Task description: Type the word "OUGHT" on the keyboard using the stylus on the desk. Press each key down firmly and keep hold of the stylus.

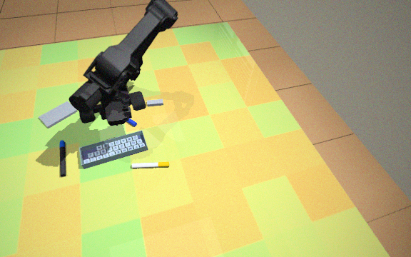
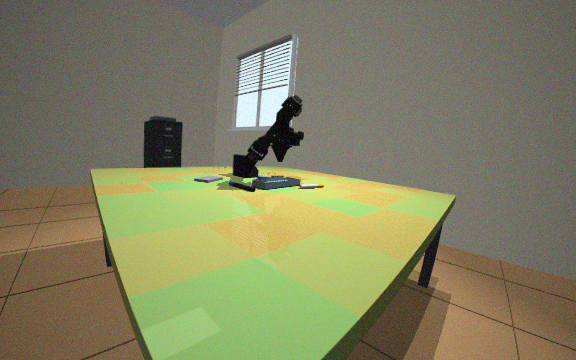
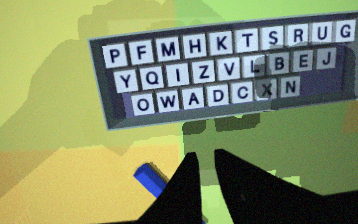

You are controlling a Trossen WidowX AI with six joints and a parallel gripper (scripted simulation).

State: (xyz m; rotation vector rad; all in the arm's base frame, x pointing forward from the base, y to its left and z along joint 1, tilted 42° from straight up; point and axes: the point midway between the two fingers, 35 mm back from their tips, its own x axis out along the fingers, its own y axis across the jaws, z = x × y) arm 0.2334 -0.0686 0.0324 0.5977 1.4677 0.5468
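The stylus lies 120 mm behind my gripper tip, 10 mm to the left of it and 90 mm below it. The rest, counted from my gripper tip: small grey block: 140 mm behind, 150 mm to the left, 90 mm below; yellow-capped marker: 140 mm ahead, 70 mm to the left, 90 mm below; grey stylus tip: 150 mm behind, 10 mm to the right, 90 mm below.
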